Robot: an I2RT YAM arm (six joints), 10 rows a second.
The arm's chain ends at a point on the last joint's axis. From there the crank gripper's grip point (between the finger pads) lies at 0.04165 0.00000 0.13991 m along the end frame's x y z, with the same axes.
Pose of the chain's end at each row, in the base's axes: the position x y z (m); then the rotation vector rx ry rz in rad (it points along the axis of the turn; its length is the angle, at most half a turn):
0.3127 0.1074 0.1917 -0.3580 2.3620 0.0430
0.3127 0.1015 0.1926 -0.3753 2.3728 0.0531
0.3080 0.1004 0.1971 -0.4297 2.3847 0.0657
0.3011 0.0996 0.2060 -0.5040 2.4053 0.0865
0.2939 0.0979 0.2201 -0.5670 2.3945 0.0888
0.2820 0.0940 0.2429 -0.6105 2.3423 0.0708
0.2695 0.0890 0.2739 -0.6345 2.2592 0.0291
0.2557 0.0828 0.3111 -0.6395 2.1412 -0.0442
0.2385 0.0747 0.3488 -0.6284 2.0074 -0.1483
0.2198 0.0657 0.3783 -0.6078 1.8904 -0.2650
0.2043 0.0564 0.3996 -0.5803 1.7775 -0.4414
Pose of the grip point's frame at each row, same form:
0.3778 0.1159 0.0613 -0.3580 2.3620 0.0430
0.3759 0.1110 0.0613 -0.3753 2.3728 0.0531
0.3682 0.1113 0.0646 -0.4297 2.3847 0.0657
0.3564 0.1123 0.0715 -0.5040 2.4053 0.0865
0.3488 0.1112 0.0855 -0.5670 2.3945 0.0888
0.3428 0.1072 0.1108 -0.6105 2.3423 0.0708
0.3408 0.1008 0.1471 -0.6345 2.2592 0.0291
0.3423 0.0909 0.1939 -0.6395 2.1412 -0.0442
0.3416 0.0760 0.2454 -0.6284 2.0074 -0.1483
0.3356 0.0575 0.2898 -0.6078 1.8904 -0.2650
0.3297 0.0315 0.3292 -0.5803 1.7775 -0.4414

